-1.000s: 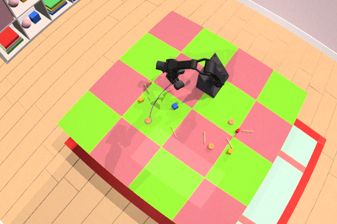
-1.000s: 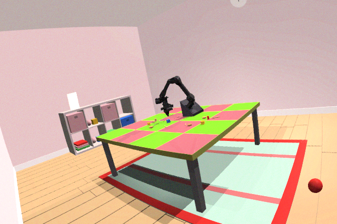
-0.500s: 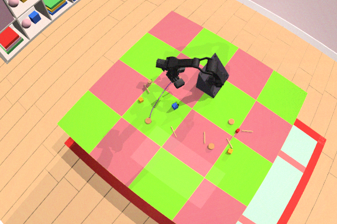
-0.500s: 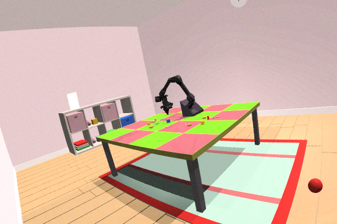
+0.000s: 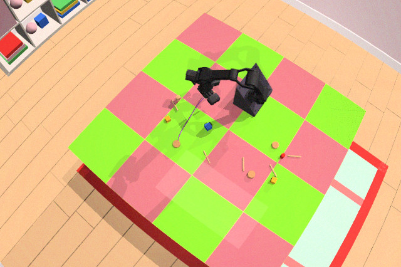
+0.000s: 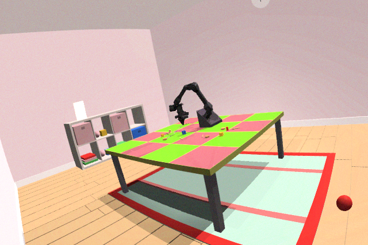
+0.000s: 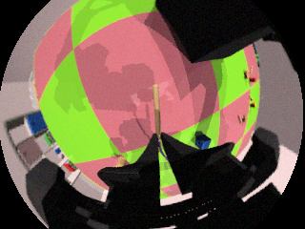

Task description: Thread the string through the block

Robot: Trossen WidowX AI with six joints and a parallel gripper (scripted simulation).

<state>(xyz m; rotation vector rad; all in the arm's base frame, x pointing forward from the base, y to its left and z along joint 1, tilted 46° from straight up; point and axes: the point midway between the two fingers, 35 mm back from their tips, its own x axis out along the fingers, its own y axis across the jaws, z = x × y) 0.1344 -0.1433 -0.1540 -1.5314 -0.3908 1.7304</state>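
Now: the wooden block 14 cm to the right of my gripper tip, 7 cm ahead of it and 4 cm below it. The rest, counted from my gripper tip: round wooden button (30 cm ahead, 5 cm below, 2 cm to the left); red bead (53 cm to the left, 4 cm below, 4 cm ahead); blue block (12 cm ahead, 10 cm to the left, 4 cm below).
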